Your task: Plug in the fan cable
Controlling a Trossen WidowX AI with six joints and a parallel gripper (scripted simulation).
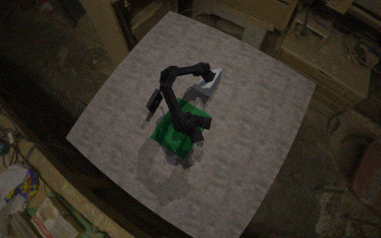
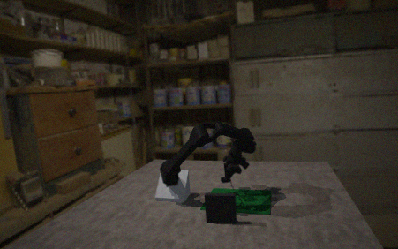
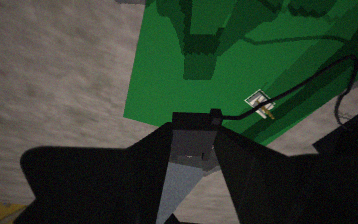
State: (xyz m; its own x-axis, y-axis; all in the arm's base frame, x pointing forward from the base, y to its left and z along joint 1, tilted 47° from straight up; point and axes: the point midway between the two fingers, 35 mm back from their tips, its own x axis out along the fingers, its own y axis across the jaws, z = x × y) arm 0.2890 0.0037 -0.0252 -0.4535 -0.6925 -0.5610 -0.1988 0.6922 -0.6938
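My gripper tip is now 90 mm above the green board, 70 mm to the left of it and 50 mm short of it. The rest, counted from my gripper tip: dark fan (260 mm to the right, 20 mm below, 10 mm behind); dark plug (10 mm behind).
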